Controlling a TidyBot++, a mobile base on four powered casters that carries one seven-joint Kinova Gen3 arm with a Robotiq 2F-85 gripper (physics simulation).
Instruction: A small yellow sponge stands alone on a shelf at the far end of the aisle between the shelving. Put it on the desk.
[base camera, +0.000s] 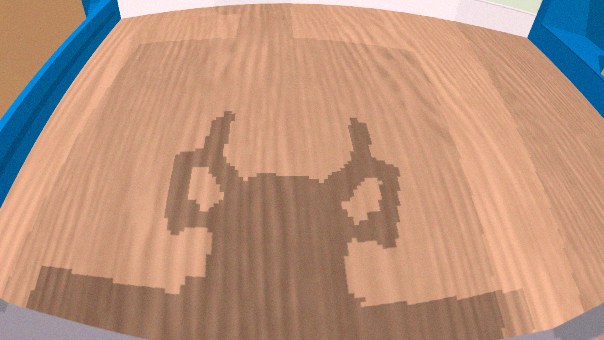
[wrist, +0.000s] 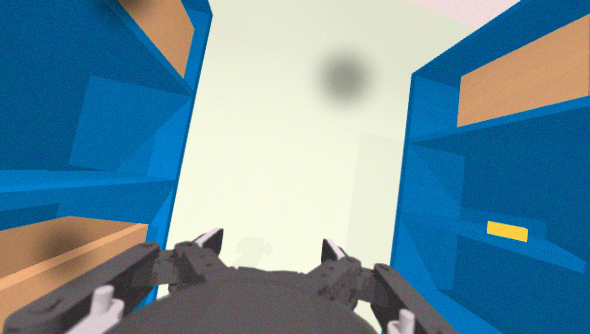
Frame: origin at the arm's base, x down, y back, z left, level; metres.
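Seen in the pictures: gripper, fingertip midpoint: (wrist: 272, 244).
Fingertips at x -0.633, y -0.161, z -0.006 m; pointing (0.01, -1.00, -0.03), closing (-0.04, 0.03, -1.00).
A point is followed by its place in that frame.
A small yellow sponge (wrist: 507, 231) @[x -0.617, y -0.589, z -0.894 m] lies on a middle shelf of the blue shelving on the right in the wrist view, near its far end. My gripper (wrist: 273, 244) @[x -0.633, y -0.161, z -0.006 m] is open, with nothing between its fingers. It points down the aisle toward the pale end wall, to the left of the sponge and apart from it. The sponge does not show in the base camera view. The desk does not show in either view.
Blue shelving stands on the left (wrist: 165, 150) @[x -0.730, y -0.895, z 0.564 m] (base camera: 60, 95) @[x 0.388, y -0.568, z 0.466 m] and on the right (wrist: 520, 175) @[x -0.890, y -0.784, z -1.248 m] (base camera: 575, 75) @[x 0.371, y -0.796, z -0.791 m]. Cardboard boxes sit on the left lower shelf (wrist: 70, 250) @[x -0.407, y -0.525, z 0.520 m] and the right upper shelf (wrist: 525, 75) @[x -1.197, y -0.527, z -0.835 m]. The arm's shadow falls on the wooden floor (base camera: 290, 110) @[x 0.396, y -0.524, z 0.000 m].
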